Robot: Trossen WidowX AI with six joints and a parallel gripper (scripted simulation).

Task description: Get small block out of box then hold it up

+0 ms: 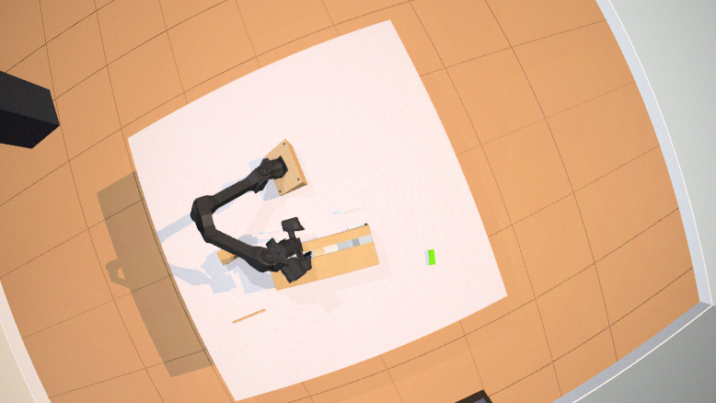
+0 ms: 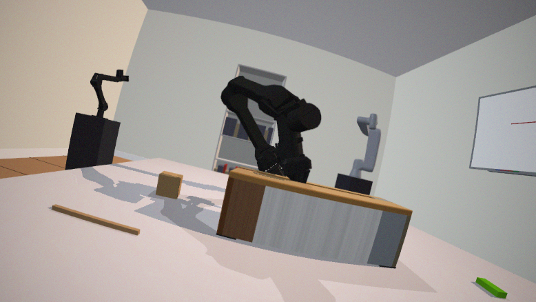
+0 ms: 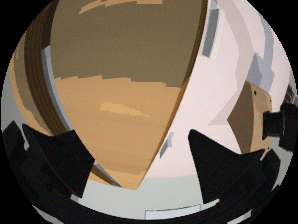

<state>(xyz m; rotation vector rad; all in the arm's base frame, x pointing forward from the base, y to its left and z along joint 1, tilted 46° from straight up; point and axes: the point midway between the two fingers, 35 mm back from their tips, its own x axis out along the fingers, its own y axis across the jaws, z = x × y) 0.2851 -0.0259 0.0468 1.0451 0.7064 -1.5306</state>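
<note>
Right now the wooden box is 4 cm ahead of my gripper tip, 3 cm to the left of it and 2 cm below it. The rest, counted from my gripper tip: thin wooden stick 17 cm ahead, 39 cm to the right, 8 cm below.
</note>
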